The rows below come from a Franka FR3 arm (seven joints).
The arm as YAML. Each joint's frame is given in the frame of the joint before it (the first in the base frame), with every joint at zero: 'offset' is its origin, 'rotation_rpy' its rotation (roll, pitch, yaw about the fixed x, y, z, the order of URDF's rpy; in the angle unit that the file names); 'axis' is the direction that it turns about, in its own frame. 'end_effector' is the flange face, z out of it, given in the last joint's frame.
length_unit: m
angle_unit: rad
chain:
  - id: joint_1
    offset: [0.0, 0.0, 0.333]
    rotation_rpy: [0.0, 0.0, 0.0]
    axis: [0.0, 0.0, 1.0]
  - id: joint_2
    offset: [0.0, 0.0, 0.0]
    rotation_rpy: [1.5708, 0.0, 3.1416]
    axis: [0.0, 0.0, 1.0]
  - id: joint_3
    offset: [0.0, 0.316, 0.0]
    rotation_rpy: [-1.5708, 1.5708, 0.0]
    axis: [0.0, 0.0, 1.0]
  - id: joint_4
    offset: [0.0, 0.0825, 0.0]
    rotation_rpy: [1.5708, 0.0, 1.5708]
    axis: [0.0, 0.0, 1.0]
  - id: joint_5
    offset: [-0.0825, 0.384, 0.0]
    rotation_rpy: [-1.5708, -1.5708, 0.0]
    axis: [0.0, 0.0, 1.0]
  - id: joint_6
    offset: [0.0, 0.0, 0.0]
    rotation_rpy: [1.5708, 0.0, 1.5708]
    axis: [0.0, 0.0, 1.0]
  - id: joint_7
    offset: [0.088, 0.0, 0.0]
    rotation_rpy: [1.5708, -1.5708, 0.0]
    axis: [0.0, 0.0, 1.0]
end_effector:
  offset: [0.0, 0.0, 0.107]
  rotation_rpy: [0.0, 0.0, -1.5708]
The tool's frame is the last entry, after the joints.
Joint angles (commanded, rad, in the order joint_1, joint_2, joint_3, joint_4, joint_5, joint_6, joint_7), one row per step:
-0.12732 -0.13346 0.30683 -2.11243 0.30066 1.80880 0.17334
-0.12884 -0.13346 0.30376 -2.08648 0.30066 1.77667 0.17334
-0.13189 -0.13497 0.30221 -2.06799 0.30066 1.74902 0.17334
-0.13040 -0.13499 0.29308 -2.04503 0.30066 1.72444 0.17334
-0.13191 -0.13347 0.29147 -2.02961 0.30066 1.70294 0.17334
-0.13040 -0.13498 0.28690 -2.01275 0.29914 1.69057 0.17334
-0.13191 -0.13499 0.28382 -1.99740 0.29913 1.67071 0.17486
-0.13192 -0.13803 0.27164 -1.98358 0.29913 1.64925 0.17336
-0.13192 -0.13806 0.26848 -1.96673 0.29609 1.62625 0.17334
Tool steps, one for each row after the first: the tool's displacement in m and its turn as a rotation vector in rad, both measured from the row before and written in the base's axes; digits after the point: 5 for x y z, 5 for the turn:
0.00140 -0.00065 0.00980 0.00318 0.00560 0.00400
0.00019 -0.00109 0.00740 0.00160 0.00709 0.00270
0.00169 -0.00258 0.00915 0.00359 0.00101 -0.00076
0.00043 -0.00071 0.00502 0.00165 0.00709 0.00270
0.00120 -0.00086 0.00771 0.00088 -0.00645 0.00112
0.00034 -0.00151 0.00586 0.00123 0.00434 -0.00056
0.00006 -0.00540 0.00670 0.00237 0.00352 -0.00485
-0.00020 -0.00109 0.00631 -0.00141 0.00511 0.00401

